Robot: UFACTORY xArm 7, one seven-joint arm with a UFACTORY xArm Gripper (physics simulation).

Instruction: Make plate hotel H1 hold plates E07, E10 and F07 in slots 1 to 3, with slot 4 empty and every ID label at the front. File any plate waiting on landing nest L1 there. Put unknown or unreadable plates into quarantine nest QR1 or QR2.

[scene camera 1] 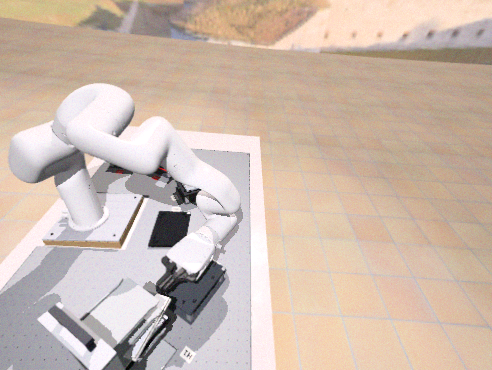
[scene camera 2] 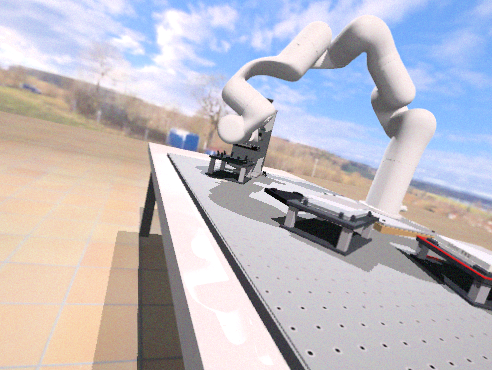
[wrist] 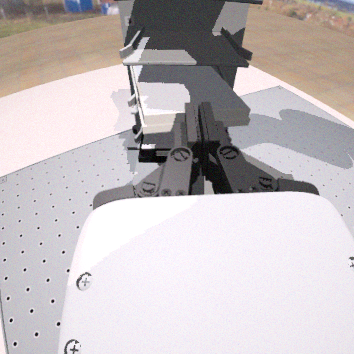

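Where they show: gripper, between the fingertips: (scene camera 1: 158, 290) (wrist: 196, 120); arm's base, origin of its link: (scene camera 1: 90, 218) (scene camera 2: 379, 211).
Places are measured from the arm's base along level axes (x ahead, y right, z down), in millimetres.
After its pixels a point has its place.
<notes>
My gripper (scene camera 1: 162, 289) {x 329, y 350, z -135 mm} (wrist: 196, 120) {x 329, y 350, z -135 mm} is shut and empty, with its fingertips at the front of plate hotel H1 (scene camera 1: 120, 310) {x 284, y 428, z -204 mm} (scene camera 2: 266, 142) {x 203, y 439, z -116 mm} (wrist: 185, 57) {x 310, y 391, z -162 mm}. In the wrist view a pale plate (wrist: 160, 119) {x 348, y 366, z -133 mm} lies below a hotel shelf, skewed, with its right corner sticking out to the right. The fingertips overlap its front edge; contact cannot be told. Its ID label is not readable, and the slot it is in cannot be told. The H1 tag (scene camera 1: 187, 355) {x 401, y 433, z 19 mm} lies beside the hotel. A clear-topped plate (scene camera 2: 327, 207) {x 415, y -228, z -39 mm} sits on a dark raised nest (scene camera 2: 345, 240) {x 407, y -277, z -3 mm}; its label is unreadable.
A dark raised stand (scene camera 1: 197, 297) {x 414, y 318, z -41 mm} (scene camera 2: 232, 163) {x 428, y 187, z -33 mm} is close beside the hotel, under the wrist. A black pad (scene camera 1: 170, 229) {x 287, y 39, z 7 mm} lies near the arm's base. A red-rimmed nest (scene camera 2: 452, 258) {x 277, y -360, z -20 mm} carries a pale plate (scene camera 2: 470, 252) {x 251, y -367, z -34 mm}. More red-rimmed parts show behind the arm.
</notes>
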